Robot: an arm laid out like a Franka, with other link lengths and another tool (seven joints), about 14 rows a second.
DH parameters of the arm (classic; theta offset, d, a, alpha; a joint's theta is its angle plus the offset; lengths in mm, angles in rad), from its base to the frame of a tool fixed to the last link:
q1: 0 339.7 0 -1.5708
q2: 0 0 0 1.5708
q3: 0 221.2 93.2 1.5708
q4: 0 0 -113.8 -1.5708
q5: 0 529.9 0 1.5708
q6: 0 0 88 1.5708
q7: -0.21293 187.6 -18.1 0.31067
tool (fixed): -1.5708 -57.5 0 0
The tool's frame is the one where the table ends.
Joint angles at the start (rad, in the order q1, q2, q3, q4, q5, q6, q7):
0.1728 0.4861 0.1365 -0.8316 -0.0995 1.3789 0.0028
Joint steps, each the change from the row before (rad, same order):
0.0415 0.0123 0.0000 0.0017 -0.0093 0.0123 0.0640
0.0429 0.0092 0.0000 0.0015 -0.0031 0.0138 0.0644
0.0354 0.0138 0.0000 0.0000 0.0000 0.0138 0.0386
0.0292 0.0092 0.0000 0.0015 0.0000 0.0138 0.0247
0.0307 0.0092 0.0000 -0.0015 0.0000 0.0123 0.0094
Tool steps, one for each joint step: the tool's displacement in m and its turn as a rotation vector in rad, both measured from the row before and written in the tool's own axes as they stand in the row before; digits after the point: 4 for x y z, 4 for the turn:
0.0260 0.0100 0.0151 -0.0096 -0.0057 0.0223
0.0295 0.0079 0.0136 -0.0143 -0.0001 0.0185
0.0233 0.0068 0.0166 -0.0026 0.0038 0.0022
0.0201 0.0047 0.0111 -0.0057 0.0029 -0.0066
0.0208 0.0043 0.0133 0.0038 0.0033 -0.0215

